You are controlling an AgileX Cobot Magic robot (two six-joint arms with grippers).
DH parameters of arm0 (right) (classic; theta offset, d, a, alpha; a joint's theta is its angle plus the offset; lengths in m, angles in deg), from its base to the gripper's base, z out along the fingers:
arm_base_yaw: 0 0.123 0 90
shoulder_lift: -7.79 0 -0.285 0
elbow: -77.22 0 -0.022 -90
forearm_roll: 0 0.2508 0 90
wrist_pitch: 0 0 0.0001 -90
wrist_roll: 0 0.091 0 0
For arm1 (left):
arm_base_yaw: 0 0.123 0 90
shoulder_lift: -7.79 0 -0.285 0
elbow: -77.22 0 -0.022 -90
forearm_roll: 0 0.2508 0 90
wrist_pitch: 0 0 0.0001 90
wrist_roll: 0 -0.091 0 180
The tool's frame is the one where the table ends.
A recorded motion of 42 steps. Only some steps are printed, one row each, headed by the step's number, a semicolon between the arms.
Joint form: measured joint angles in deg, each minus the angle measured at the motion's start. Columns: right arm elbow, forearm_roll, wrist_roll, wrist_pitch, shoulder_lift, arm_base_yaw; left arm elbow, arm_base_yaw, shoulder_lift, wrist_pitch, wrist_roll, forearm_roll.
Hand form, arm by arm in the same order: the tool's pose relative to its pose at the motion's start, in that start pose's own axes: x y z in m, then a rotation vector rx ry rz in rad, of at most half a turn. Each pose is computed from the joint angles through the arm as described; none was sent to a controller.
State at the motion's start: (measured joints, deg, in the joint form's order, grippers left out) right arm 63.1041 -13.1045 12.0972 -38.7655 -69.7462 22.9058; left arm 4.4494 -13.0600 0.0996 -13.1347 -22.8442 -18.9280
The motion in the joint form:
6: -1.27 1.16 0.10 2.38 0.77 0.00; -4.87 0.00 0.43 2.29 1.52 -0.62
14: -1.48 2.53 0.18 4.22 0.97 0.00; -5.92 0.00 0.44 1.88 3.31 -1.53
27: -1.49 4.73 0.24 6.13 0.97 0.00; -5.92 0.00 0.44 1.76 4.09 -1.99
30: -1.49 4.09 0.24 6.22 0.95 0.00; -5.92 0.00 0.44 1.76 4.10 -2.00
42: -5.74 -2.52 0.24 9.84 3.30 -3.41; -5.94 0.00 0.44 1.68 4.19 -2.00
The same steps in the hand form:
6: 0.0020 0.0016 -0.0009 -0.0205 -0.0294 0.0166; 0.0245 -0.0005 0.0049 -0.0086 0.0393 -0.0424
14: 0.0002 0.0033 -0.0016 -0.0409 -0.0576 0.0375; 0.0311 -0.0015 0.0057 -0.0034 0.0627 -0.0906
27: -0.0025 0.0056 -0.0019 -0.0692 -0.0853 0.0703; 0.0312 -0.0017 0.0057 -0.0019 0.0641 -0.1122
30: -0.0027 0.0051 -0.0018 -0.0631 -0.0879 0.0612; 0.0312 -0.0017 0.0057 -0.0018 0.0641 -0.1125
42: 0.0096 -0.0146 -0.0021 0.0360 -0.1262 -0.0037; 0.0315 -0.0017 0.0057 -0.0014 0.0657 -0.1141

